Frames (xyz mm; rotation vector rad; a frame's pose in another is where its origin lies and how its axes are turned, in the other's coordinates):
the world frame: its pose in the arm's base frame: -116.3 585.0 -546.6 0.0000 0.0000 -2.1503
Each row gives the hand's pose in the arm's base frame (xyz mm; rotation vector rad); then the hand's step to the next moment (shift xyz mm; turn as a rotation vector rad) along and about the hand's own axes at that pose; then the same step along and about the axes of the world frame.
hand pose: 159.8 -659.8 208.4 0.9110 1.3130 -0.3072
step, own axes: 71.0 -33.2 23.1 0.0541 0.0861 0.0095
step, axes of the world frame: 6.9 20.6 -78.8 -0.0960 0.0313 -0.0155
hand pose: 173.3 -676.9 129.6 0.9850 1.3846 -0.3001
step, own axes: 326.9 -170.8 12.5 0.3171 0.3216 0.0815
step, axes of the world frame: 15.3 -36.1 -367.0 -0.3959 0.1603 -0.1679
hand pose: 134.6 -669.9 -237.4 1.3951 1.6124 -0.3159
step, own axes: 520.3 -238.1 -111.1 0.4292 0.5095 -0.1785
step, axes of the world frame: -161.9 -356.8 -431.6 -0.6872 0.0309 -0.0500
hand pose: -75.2 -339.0 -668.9 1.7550 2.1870 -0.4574
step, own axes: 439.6 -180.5 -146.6 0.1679 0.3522 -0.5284
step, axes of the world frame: -196.2 -455.0 -42.3 -0.5314 0.0006 0.3861
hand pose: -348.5 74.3 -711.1 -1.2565 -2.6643 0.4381
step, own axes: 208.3 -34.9 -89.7 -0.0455 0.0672 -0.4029
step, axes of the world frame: -58.8 -197.6 100.8 -0.1713 0.1101 0.3570
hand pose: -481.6 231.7 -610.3 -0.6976 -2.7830 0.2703
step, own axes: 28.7 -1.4 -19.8 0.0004 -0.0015 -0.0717
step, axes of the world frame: -2.0 -24.3 25.0 -0.0170 0.0128 0.0685
